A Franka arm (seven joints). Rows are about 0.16 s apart.
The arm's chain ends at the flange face. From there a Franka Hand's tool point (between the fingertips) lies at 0.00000 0.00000 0.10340 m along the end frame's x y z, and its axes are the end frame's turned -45 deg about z.
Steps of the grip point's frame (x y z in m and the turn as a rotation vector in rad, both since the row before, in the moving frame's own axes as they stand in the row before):
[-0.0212 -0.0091 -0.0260 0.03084 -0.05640 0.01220]
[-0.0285 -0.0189 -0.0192 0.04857 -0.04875 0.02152]
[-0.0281 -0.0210 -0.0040 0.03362 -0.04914 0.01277]
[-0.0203 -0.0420 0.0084 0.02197 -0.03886 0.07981]
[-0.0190 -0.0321 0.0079 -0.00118 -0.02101 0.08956]
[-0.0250 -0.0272 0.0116 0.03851 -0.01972 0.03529]
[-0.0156 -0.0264 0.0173 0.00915 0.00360 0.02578]
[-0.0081 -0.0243 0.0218 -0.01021 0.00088 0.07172]
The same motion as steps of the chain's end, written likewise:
[-0.0150 0.0067 -0.0258 -0.01807 -0.06169 0.01220]
[-0.0264 0.0069 -0.0190 -0.00013 -0.06882 0.02152]
[-0.0287 0.0039 -0.0038 -0.01097 -0.05852 0.01277]
[-0.0396 -0.0164 0.0085 -0.01194 -0.04301 0.07981]
[-0.0346 -0.0108 0.0079 -0.01569 -0.01402 0.08956]
[-0.0327 -0.0001 0.0117 0.01329 -0.04117 0.03529]
[-0.0293 -0.0067 0.0173 0.00902 -0.00392 0.02578]
[-0.0237 -0.0122 0.0218 -0.00660 0.00784 0.07172]

